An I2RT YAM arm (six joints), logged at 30 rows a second.
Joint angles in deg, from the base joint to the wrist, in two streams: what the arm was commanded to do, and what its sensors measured. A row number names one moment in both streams.
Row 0, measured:
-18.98, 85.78, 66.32, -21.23, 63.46, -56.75
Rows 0 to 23, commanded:
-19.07, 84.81, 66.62, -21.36, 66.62, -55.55
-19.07, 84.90, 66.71, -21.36, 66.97, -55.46
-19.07, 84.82, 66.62, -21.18, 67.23, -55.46
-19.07, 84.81, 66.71, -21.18, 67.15, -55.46
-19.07, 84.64, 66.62, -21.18, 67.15, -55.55
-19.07, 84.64, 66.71, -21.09, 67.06, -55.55
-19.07, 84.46, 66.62, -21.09, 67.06, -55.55
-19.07, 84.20, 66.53, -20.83, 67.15, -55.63
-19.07, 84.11, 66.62, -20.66, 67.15, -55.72
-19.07, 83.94, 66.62, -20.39, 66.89, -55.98
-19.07, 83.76, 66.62, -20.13, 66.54, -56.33
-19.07, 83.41, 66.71, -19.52, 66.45, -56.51
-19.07, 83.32, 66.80, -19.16, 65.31, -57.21
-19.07, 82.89, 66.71, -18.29, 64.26, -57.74
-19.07, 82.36, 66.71, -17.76, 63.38, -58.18
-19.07, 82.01, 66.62, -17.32, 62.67, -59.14
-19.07, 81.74, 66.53, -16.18, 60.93, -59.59
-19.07, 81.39, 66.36, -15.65, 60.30, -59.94
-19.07, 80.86, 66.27, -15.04, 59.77, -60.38
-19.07, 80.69, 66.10, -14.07, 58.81, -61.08
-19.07, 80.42, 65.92, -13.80, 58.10, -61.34
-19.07, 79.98, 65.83, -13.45, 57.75, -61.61
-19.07, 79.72, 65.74, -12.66, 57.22, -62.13
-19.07, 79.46, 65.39, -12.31, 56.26, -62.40
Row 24, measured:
-18.90, 83.31, 66.11, -15.70, 59.90, -60.53
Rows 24 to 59, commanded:
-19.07, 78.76, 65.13, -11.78, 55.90, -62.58
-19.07, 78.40, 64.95, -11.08, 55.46, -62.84
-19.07, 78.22, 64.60, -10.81, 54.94, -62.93
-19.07, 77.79, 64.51, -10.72, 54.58, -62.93
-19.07, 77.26, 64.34, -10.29, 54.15, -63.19
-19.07, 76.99, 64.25, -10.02, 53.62, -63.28
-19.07, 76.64, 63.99, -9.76, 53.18, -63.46
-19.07, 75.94, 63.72, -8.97, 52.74, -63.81
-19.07, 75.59, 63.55, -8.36, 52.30, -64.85
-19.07, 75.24, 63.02, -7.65, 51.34, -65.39
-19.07, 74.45, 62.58, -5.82, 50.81, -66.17
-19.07, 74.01, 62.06, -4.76, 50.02, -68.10
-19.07, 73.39, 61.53, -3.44, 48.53, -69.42
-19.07, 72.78, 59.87, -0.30, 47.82, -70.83
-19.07, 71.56, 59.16, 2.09, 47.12, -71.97
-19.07, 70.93, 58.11, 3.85, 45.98, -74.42
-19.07, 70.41, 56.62, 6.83, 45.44, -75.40
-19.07, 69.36, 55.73, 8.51, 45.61, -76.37
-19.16, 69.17, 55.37, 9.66, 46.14, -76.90
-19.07, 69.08, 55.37, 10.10, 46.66, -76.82
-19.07, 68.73, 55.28, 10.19, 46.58, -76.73
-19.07, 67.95, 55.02, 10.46, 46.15, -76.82
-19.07, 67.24, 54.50, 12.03, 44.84, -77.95
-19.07, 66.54, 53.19, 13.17, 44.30, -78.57
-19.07, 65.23, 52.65, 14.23, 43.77, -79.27
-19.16, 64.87, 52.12, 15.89, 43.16, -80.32
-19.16, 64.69, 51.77, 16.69, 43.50, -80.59
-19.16, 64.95, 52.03, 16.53, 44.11, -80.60
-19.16, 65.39, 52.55, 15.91, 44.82, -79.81
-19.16, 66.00, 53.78, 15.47, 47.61, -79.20
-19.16, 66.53, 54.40, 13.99, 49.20, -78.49
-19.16, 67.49, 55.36, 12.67, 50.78, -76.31
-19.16, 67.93, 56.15, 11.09, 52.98, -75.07
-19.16, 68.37, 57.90, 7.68, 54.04, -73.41
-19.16, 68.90, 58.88, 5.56, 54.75, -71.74
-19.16, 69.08, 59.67, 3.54, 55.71, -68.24
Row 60, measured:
-18.94, 68.29, 54.54, 11.09, 49.74, -76.62
